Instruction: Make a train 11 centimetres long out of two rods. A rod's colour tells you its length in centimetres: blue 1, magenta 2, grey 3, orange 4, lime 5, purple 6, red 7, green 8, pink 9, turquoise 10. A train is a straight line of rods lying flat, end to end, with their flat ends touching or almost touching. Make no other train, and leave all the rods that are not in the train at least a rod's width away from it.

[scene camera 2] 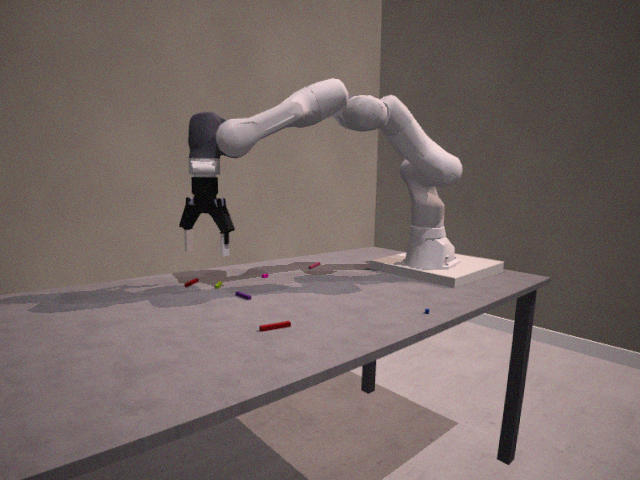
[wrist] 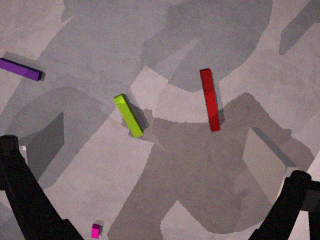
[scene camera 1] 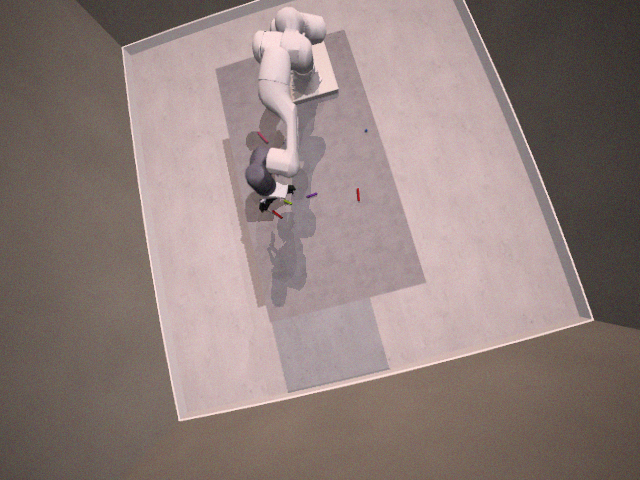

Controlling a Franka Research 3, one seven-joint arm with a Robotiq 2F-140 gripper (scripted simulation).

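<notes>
Scene camera 2 gives me a view of my gripper (scene camera 2: pixel 206 253). The wrist view lets me see it too, the same gripper (wrist: pixel 156 136).
</notes>
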